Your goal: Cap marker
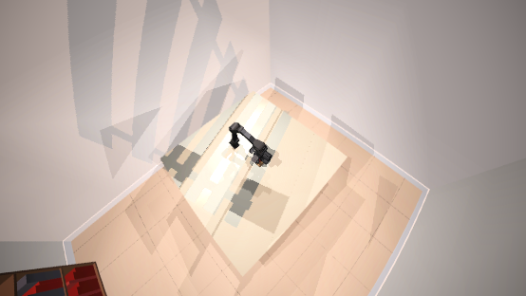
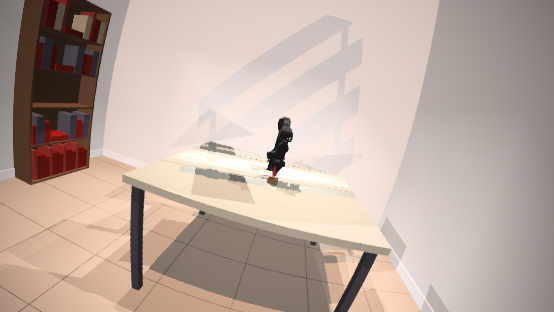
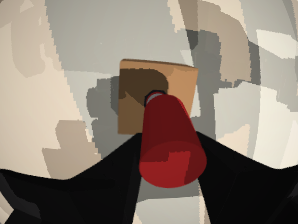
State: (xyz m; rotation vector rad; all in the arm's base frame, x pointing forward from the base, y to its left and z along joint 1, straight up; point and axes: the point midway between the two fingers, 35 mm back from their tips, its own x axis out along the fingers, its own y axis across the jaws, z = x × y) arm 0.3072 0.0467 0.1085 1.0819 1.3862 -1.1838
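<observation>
My gripper tip is now 60 mm above the wooden holder block and 10 mm to the left of it. Round my gripper tip: red cap: 10 mm to the right, 10 mm above.
</observation>
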